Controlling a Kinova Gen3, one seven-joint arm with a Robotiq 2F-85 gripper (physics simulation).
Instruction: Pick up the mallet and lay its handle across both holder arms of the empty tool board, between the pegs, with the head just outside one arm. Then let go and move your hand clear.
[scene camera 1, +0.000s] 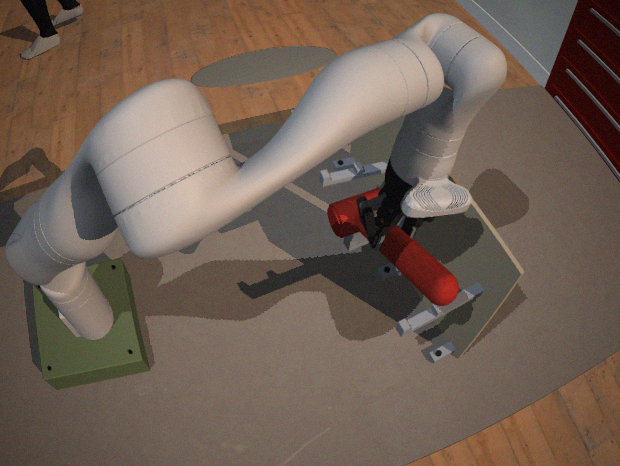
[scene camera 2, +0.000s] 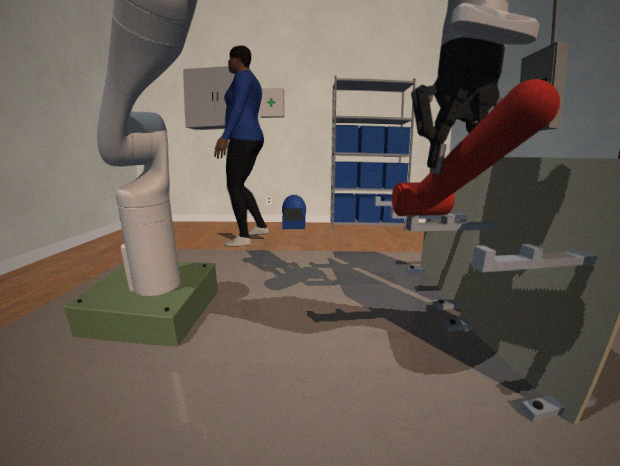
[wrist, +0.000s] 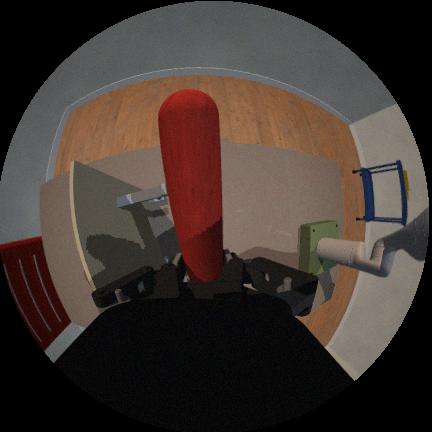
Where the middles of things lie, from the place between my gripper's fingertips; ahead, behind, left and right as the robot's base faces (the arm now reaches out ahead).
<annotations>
Right now the red mallet (scene camera 2: 531, 105) is 10 mm to the right of my hand and 10 mm above it.
</annotations>
